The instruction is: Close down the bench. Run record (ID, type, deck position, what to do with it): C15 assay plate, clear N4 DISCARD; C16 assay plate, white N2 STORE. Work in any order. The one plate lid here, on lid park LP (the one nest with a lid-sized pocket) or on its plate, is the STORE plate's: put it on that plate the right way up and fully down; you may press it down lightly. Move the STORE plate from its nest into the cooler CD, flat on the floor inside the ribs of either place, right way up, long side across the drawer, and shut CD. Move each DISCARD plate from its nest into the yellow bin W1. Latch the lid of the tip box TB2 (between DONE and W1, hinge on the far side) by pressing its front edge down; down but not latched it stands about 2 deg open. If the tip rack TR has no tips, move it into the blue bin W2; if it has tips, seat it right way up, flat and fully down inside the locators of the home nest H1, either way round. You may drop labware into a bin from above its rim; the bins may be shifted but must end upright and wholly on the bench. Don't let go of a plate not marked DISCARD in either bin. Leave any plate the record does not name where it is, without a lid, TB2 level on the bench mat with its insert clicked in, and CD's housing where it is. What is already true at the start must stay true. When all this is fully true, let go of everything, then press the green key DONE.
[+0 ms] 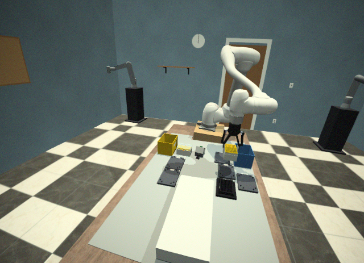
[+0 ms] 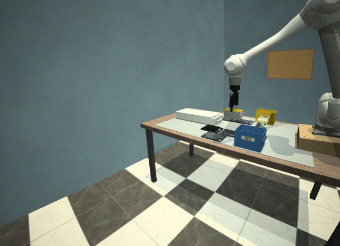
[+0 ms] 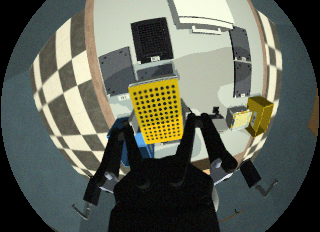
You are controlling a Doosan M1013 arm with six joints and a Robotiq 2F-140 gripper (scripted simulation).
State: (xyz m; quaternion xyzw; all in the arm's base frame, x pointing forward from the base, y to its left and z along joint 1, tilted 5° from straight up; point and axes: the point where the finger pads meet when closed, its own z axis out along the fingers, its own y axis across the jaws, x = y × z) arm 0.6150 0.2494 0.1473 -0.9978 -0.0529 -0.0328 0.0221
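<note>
The done key block is 170 mm behind my hand, 240 mm to the right of it and 130 mm below it. The rest, counted from my hand: black plate: 180 mm ahead, 10 mm to the left, 170 mm below; then blue bin W2: 190 mm behind, 110 mm to the left, 150 mm below; then yellow-topped tip rack: 10 mm behind, 10 mm to the right, 10 mm below.
</note>
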